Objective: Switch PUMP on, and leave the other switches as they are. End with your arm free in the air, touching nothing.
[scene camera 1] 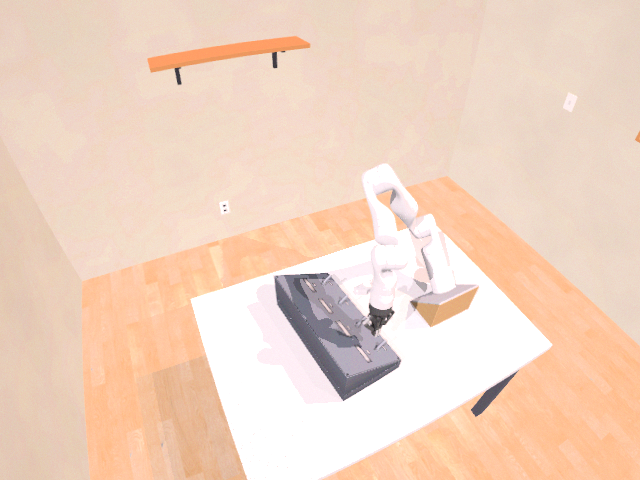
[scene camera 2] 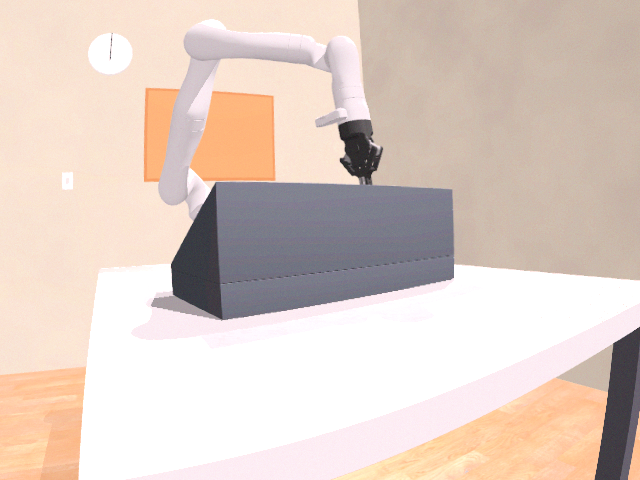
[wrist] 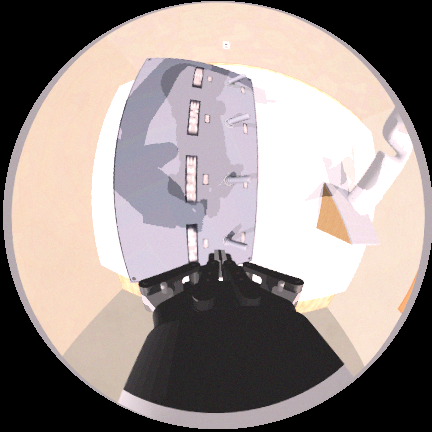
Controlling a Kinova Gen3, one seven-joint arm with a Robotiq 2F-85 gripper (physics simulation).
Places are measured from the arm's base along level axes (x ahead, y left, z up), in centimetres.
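Pixels of known places: gripper, between the fingertips: (scene camera 1: 375, 335) (wrist: 218, 255); arm's base, origin of its link: (scene camera 1: 443, 289) (wrist: 355, 203).
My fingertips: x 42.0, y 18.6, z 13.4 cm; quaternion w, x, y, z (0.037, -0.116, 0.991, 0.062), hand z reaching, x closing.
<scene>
For each thing: its middle in the pictures, then the offset to it from my fingertips. "pt": a spot on its surface instead. Level surfaces: height alone.
- dark grey switch box, middle of its body: (scene camera 2: 323, 255) (wrist: 195, 154) (scene camera 1: 332, 327) dx +9.8, dy -14.9, dz -11.9 cm
- PUMP label, middle of its body: (wrist: 192, 244) (scene camera 1: 363, 353) dx +4.7, dy +2.4, dz -5.8 cm
- PUMP lever, middle of its body: (wrist: 236, 243) (scene camera 1: 381, 344) dx -3.2, dy +0.5, dz -7.1 cm
- plate, a spot on its surface: (wrist: 205, 243) pt dx +2.4, dy +2.0, dz -6.9 cm
- BRAKE lever, middle of its body: (wrist: 238, 179) dx -0.4, dy -11.2, dz -7.1 cm
- DRIVE lever, middle of its body: (wrist: 238, 118) dx +2.5, dy -22.8, dz -7.1 cm
- white table, height of its surface: dz -18.4 cm
The dark grey switch box (scene camera 1: 318, 352) (scene camera 2: 330, 232) (wrist: 137, 240) stands on the table with a sloped face carrying a row of levers. The PUMP label (wrist: 192, 243) is nearest my gripper in the wrist view, partly hidden at its lower end. The PUMP lever (scene camera 1: 381, 344) (wrist: 237, 243) leans to the OFF side, away from its ON plate (wrist: 205, 243). The BRAKE lever (wrist: 237, 179), DRIVE lever (wrist: 239, 120) and third other lever (wrist: 236, 79) also lean to that side. My gripper (scene camera 1: 377, 333) (scene camera 2: 366, 180) (wrist: 218, 255) is shut and empty, close by the PUMP lever; contact cannot be told.
The white table (scene camera 1: 289, 444) (scene camera 2: 310, 413) (wrist: 310, 150) bears the box. The arm's wooden-sided base block (scene camera 1: 448, 308) (wrist: 334, 218) stands to the right of the box in scene camera 1. An orange shelf (scene camera 1: 227, 53) hangs on the wall, far from the arm.
</scene>
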